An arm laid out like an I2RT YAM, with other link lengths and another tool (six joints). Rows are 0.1 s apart.
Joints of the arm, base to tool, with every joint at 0 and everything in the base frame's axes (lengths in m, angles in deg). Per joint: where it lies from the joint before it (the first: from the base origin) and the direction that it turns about. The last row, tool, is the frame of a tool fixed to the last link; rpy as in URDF.
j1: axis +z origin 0 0 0.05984
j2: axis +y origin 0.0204 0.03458 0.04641
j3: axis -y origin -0.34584 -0.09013 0
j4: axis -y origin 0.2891 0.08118 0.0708
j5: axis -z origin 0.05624 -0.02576 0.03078
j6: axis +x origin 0.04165 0 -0.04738
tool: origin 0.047 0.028 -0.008 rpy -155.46 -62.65 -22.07
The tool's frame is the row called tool.
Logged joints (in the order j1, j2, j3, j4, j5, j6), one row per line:
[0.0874 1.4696 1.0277 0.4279 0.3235 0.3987]
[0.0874 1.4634 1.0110 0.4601 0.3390 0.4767]
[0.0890 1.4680 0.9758 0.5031 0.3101 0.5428]
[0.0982 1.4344 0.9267 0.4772 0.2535 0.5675]
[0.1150 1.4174 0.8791 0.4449 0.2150 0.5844]
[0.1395 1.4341 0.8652 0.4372 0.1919 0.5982]
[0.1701 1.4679 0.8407 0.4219 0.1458 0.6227]
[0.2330 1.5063 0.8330 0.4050 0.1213 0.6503]
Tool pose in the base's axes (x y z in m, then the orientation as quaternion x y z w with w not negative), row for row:
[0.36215 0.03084 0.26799 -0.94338 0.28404 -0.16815 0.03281]
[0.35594 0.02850 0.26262 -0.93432 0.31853 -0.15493 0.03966]
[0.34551 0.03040 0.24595 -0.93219 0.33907 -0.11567 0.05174]
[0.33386 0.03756 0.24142 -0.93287 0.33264 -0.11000 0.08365]
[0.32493 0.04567 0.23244 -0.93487 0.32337 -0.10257 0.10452]
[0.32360 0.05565 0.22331 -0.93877 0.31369 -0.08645 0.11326]
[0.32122 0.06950 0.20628 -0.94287 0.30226 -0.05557 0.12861]
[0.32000 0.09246 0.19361 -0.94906 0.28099 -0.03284 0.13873]
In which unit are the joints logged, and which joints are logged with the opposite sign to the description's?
The joints are logged in radians. Opposite sign: j4.
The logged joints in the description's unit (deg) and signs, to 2 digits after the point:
[5.01 84.20 58.88 -24.52 18.54 22.84]
[5.01 83.85 57.93 -26.36 19.42 27.31]
[5.10 84.11 55.91 -28.83 17.77 31.10]
[5.63 82.19 53.10 -27.34 14.52 32.52]
[6.59 81.21 50.37 -25.49 12.32 33.48]
[7.99 82.17 49.57 -25.05 11.00 34.27]
[9.75 84.10 48.17 -24.17 8.35 35.68]
[13.35 86.30 47.73 -23.20 6.95 37.26]

